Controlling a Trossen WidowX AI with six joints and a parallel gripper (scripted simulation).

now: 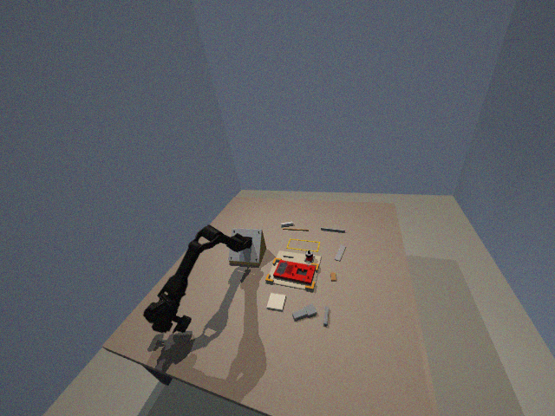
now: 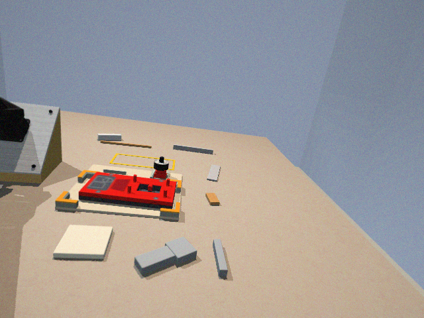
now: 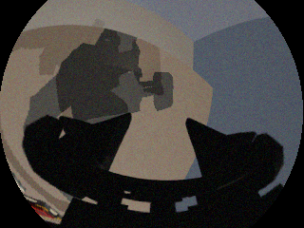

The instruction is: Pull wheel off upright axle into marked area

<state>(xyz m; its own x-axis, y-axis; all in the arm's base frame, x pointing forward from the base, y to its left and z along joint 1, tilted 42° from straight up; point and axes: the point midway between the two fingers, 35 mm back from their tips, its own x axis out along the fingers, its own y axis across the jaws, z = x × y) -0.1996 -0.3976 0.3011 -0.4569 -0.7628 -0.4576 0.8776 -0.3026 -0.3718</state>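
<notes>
Now: the dark wheel 58 cm ahead of my gripper tip, 51 cm to the left of it and 1 cm above it. The rest, counted from my gripper tip: white tile (46 cm ahead, 22 cm to the left, 3 cm below).
</notes>
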